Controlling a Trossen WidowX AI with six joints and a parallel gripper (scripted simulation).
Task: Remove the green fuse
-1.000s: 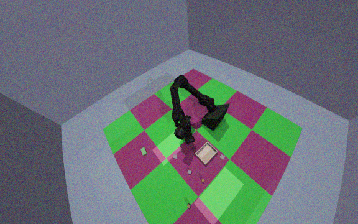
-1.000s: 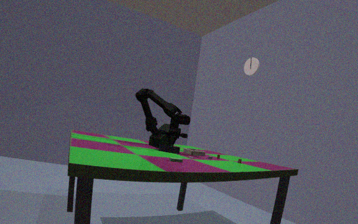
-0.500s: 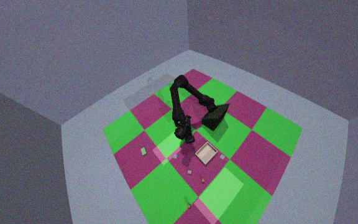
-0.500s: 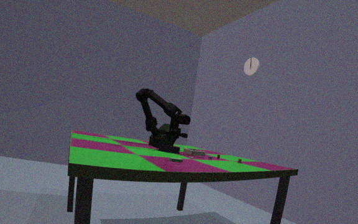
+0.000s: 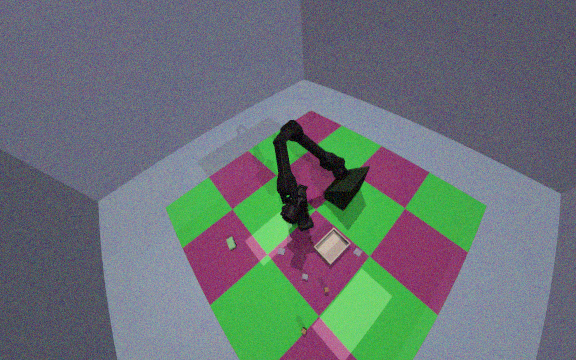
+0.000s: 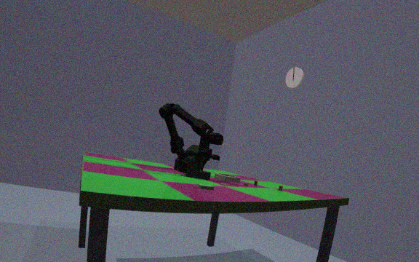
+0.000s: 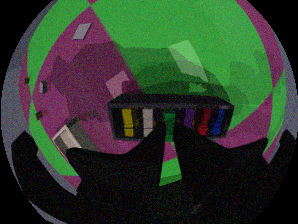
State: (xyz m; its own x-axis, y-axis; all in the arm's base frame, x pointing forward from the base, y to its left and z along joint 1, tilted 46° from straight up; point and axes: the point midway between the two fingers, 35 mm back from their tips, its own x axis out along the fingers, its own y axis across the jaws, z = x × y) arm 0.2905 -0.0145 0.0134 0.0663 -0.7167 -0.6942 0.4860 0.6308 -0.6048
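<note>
The tray is 19 cm to the left of my gripper tip and 4 cm below it. Round my gripper tip: green fuse (1 cm below); then pale green block (33 cm ahead, 16 cm to the right, 4 cm below).
</note>
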